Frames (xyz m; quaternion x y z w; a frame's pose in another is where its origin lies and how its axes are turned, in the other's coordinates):
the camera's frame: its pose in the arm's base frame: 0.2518 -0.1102 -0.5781 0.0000 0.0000 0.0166 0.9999
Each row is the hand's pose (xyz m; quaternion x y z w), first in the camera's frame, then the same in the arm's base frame.
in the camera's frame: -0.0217 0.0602 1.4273 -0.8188 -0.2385 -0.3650 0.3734
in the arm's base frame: 0.2281 -0.0508 0.8492 -0.8147 -0.2521 -0.3588 0.3794
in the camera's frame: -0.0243 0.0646 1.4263 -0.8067 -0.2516 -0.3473 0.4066
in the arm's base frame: 0.2254 -0.0464 0.8482 -0.8024 -0.2650 -0.3405 0.4123
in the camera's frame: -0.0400 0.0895 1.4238 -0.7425 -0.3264 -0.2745 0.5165
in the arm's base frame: 0.2089 -0.0221 0.8457 -0.7370 -0.3387 -0.2659 0.5210
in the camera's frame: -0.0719 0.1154 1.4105 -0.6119 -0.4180 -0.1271 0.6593
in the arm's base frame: 0.1761 0.0027 0.8324 -0.6049 -0.4281 -0.1161 0.6613
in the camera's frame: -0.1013 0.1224 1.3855 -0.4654 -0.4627 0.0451 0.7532
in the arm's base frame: 0.1465 0.0088 0.8074 -0.4576 -0.4704 0.0576 0.7523
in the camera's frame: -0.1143 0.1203 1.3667 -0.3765 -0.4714 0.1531 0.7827
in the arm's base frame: 0.1336 0.0062 0.7886 -0.3686 -0.4776 0.1661 0.7800
